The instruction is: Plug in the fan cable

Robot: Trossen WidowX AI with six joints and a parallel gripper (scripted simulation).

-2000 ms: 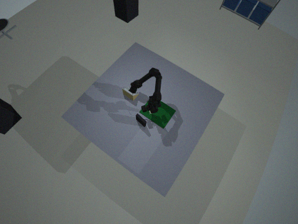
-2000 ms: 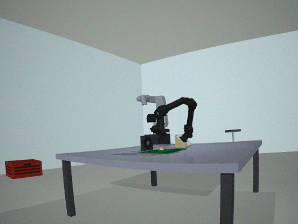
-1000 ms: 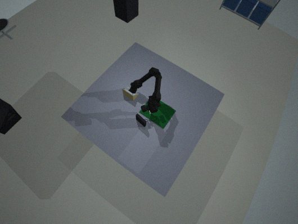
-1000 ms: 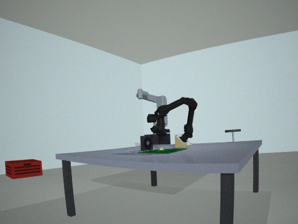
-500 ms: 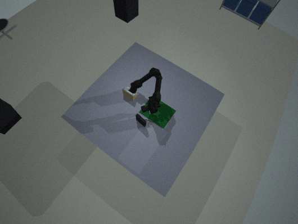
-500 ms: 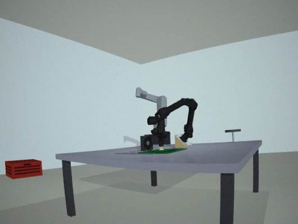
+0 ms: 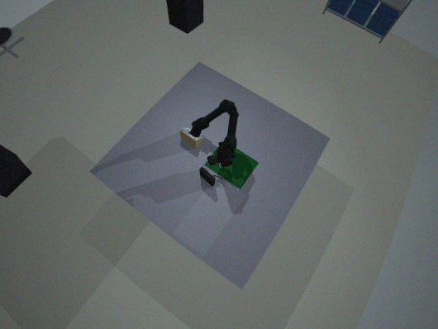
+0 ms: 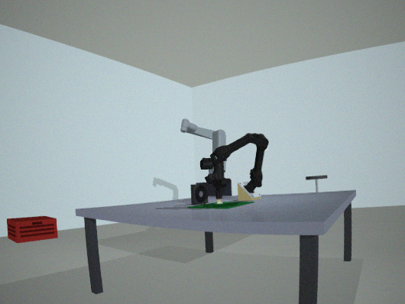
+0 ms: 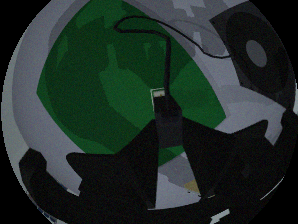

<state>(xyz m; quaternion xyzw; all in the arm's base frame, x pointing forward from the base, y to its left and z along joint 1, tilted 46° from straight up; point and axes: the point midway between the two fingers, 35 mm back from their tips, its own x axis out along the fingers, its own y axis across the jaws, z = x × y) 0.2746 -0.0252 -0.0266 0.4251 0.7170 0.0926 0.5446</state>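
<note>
The pale header is 4 cm below my gripper tip. Also, from my gripper tip: black fan: 14 cm to the right, 2 cm above; then green board: 6 cm ahead, 5 cm to the left, 6 cm below; then dark plug: 1 cm ahead, 1 cm above.
</note>
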